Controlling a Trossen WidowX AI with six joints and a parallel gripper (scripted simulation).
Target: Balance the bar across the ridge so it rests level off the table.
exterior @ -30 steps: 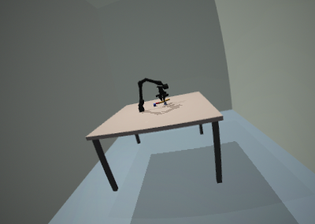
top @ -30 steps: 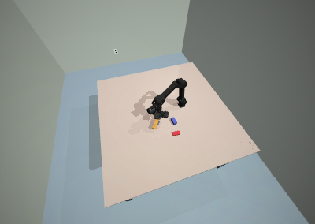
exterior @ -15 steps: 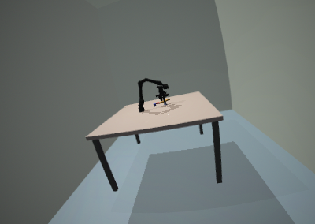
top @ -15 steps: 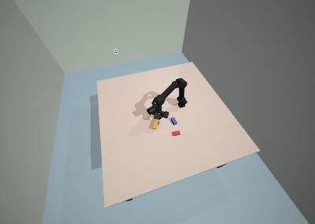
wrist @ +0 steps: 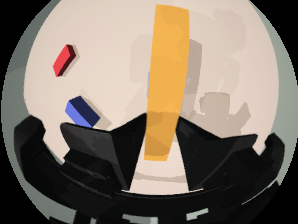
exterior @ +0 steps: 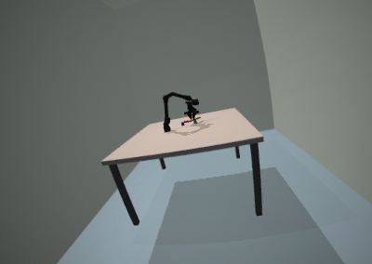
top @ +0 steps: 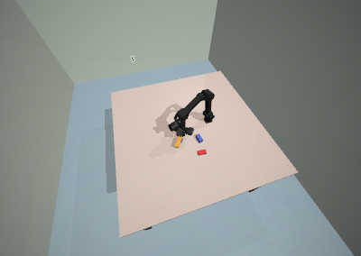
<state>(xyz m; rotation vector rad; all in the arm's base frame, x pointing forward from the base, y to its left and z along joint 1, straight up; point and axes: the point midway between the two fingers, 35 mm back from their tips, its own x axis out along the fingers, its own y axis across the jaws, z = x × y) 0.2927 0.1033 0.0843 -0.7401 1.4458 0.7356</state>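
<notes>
Right now the orange bar is 2 cm ahead of my gripper tip and 2 cm to the left of it. Also, from my gripper tip: red block: 11 cm behind, 19 cm to the left, 4 cm below; blue block: 14 cm behind, 6 cm to the left, 3 cm below.
</notes>
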